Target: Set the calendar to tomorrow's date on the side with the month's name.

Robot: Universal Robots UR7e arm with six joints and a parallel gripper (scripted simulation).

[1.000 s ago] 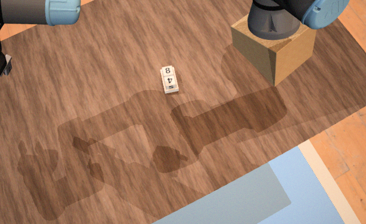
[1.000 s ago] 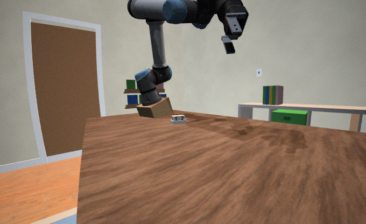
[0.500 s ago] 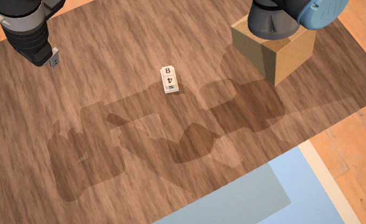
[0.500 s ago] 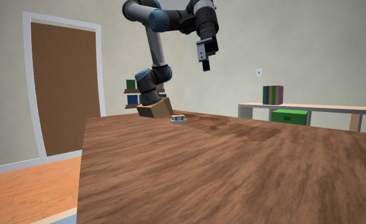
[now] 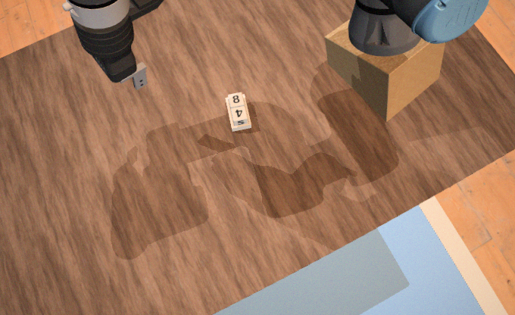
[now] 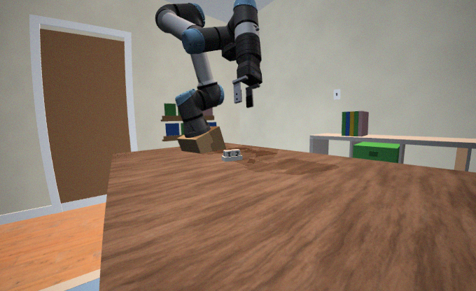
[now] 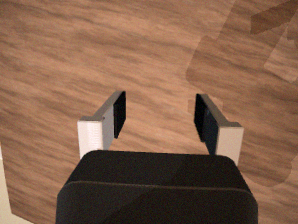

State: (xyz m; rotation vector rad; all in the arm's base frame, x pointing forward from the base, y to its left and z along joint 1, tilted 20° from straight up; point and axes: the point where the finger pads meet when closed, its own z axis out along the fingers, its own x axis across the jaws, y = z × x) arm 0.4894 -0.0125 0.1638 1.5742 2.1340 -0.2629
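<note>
Right now the digit cube is 19 cm below my hand, 16 cm behind it and 8 cm to the left of it. From my hand the other things lie so: calendar tray 20 cm below, 16 cm behind, 6 cm to the left.
</note>
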